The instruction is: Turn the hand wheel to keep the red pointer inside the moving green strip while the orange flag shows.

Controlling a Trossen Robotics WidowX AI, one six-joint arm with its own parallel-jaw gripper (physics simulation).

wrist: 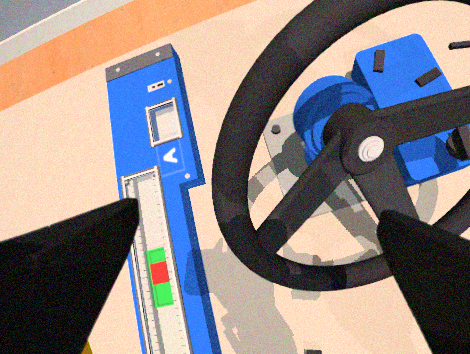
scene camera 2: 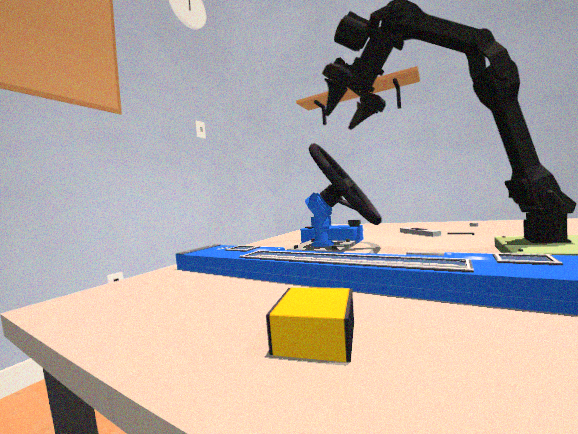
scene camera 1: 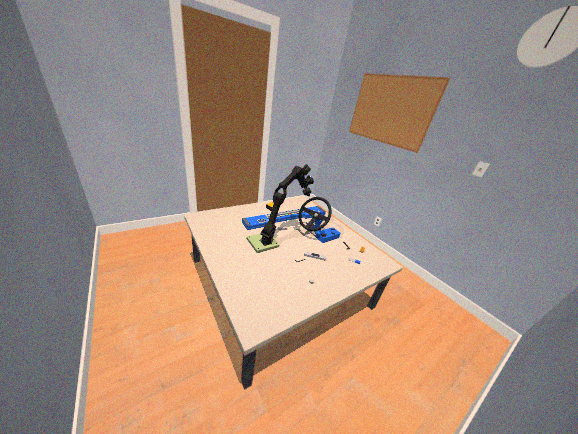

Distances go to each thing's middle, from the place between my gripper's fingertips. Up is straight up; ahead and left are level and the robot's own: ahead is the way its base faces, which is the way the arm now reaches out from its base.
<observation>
The black hand wheel (scene camera 2: 342, 185) lies 150 mm below my hand, 100 mm to the right of it and 20 mm ahead of it. From my hand the other things lie so: yellow block (scene camera 2: 315, 323): 390 mm to the left, 320 mm below, 80 mm behind.
</observation>
